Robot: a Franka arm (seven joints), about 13 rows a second.
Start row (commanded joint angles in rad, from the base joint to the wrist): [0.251, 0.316, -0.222, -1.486, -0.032, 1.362, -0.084]
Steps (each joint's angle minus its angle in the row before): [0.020, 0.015, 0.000, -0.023, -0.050, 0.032, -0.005]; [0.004, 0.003, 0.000, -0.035, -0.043, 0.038, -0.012]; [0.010, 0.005, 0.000, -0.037, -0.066, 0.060, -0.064]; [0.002, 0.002, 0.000, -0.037, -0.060, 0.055, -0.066]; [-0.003, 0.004, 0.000, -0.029, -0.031, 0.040, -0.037]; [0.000, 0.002, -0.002, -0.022, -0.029, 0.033, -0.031]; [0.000, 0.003, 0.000, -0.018, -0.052, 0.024, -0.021]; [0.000, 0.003, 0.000, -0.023, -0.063, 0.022, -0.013]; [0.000, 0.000, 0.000, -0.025, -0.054, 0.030, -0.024]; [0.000, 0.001, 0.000, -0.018, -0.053, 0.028, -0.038]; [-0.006, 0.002, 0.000, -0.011, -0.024, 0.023, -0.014]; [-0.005, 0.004, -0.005, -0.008, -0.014, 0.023, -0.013]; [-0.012, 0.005, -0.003, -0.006, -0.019, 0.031, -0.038]
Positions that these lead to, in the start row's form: [0.271, 0.331, -0.222, -1.509, -0.082, 1.394, -0.089]; [0.275, 0.334, -0.222, -1.544, -0.125, 1.432, -0.101]; [0.285, 0.339, -0.222, -1.581, -0.191, 1.492, -0.165]; [0.287, 0.341, -0.222, -1.618, -0.251, 1.547, -0.231]; [0.284, 0.345, -0.222, -1.647, -0.282, 1.587, -0.268]; [0.284, 0.347, -0.224, -1.669, -0.311, 1.620, -0.299]; [0.284, 0.350, -0.224, -1.687, -0.363, 1.644, -0.320]; [0.284, 0.353, -0.224, -1.710, -0.426, 1.666, -0.333]; [0.284, 0.353, -0.224, -1.735, -0.480, 1.696, -0.357]; [0.284, 0.354, -0.224, -1.753, -0.533, 1.724, -0.395]; [0.278, 0.356, -0.224, -1.764, -0.557, 1.747, -0.409]; [0.273, 0.360, -0.229, -1.772, -0.571, 1.770, -0.422]; [0.261, 0.365, -0.232, -1.778, -0.590, 1.801, -0.460]
